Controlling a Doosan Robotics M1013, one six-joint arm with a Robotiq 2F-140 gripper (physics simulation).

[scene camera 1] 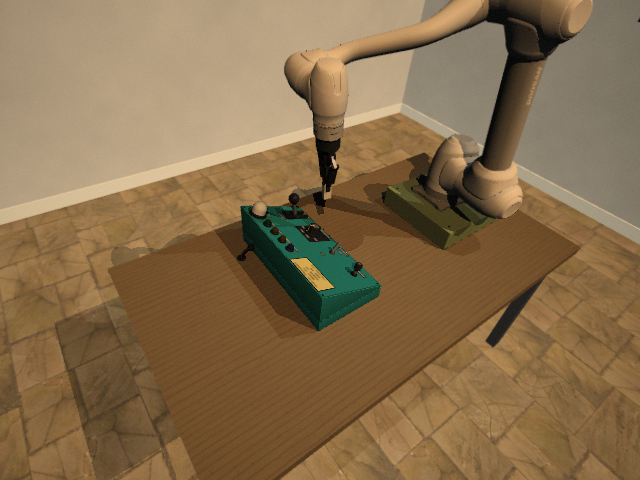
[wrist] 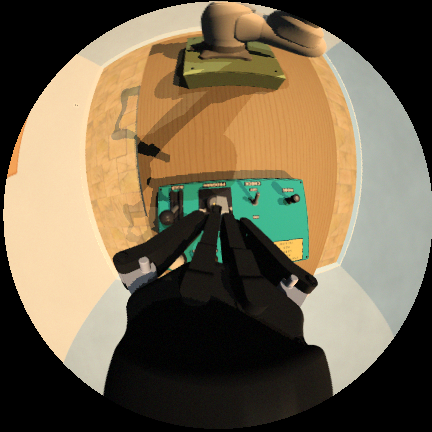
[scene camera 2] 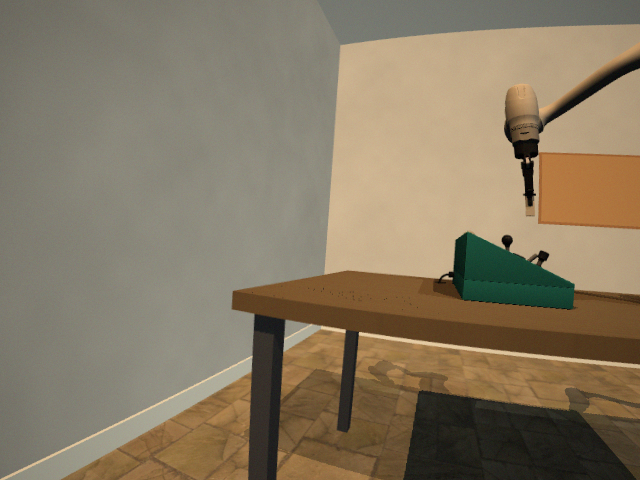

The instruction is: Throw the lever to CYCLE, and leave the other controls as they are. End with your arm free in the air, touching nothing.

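Places are measured from the arm's base along level axes (x ahead, y right, z down), in centimetres.
Pixels of known places: gripper, fingertip midpoint: (scene camera 1: 326, 197) (wrist: 219, 203) (scene camera 2: 530, 215); arm's base, origin of the base link: (scene camera 1: 439, 195) (wrist: 224, 48).
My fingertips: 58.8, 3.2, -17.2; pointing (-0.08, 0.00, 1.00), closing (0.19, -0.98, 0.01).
Note:
For each thing: its top centre in the pictures, then the offset to it from my fingertips, as dx, dy, dz. "pt": a spot on its surface instead. Level surfaces: height alone.
- lever, middle of its top: (wrist: 163, 219) (scene camera 1: 294, 194) (scene camera 2: 507, 234) +4.9, +13.4, +5.6
- label, surface spot: (wrist: 177, 188) pt -1.1, +13.5, +18.4
- CHECK toggle, middle of its top: (wrist: 258, 198) (scene camera 1: 336, 243) +1.6, -10.5, +12.2
- MODE switch, middle of its top: (scene camera 2: 540, 250) (wrist: 296, 201) (scene camera 1: 357, 264) +2.0, -22.5, +11.5
- pale dome, surface spot: (scene camera 1: 259, 209) pt +19.7, +11.8, +6.1
- wooden table, its level: dz +25.0
The lever (scene camera 1: 294, 198) (scene camera 2: 507, 239) (wrist: 166, 217) has a black ball knob and stands in a dark slot on the teal control box (scene camera 1: 336, 304) (scene camera 2: 496, 268) (wrist: 285, 222). In the wrist view its ball lies toward the slot's end away from the HOLD label (wrist: 177, 188). The CYCLE label cannot be read. My gripper (scene camera 1: 326, 196) (scene camera 2: 529, 210) (wrist: 219, 203) is shut and empty, in the air above the box and apart from the lever. In the wrist view its tips cover part of the PROGRAM knob, and the fingers hide much of the box's near side.
The CHECK toggle (scene camera 1: 336, 248) (wrist: 255, 199) and MODE switch (scene camera 1: 357, 267) (wrist: 294, 199) stand on the box. Several small buttons and a pale dome (scene camera 1: 259, 209) are along its high edge. The box stands on the wooden table (scene camera 1: 232, 361). The arm's olive base block (scene camera 1: 418, 219) (wrist: 235, 80) is behind.

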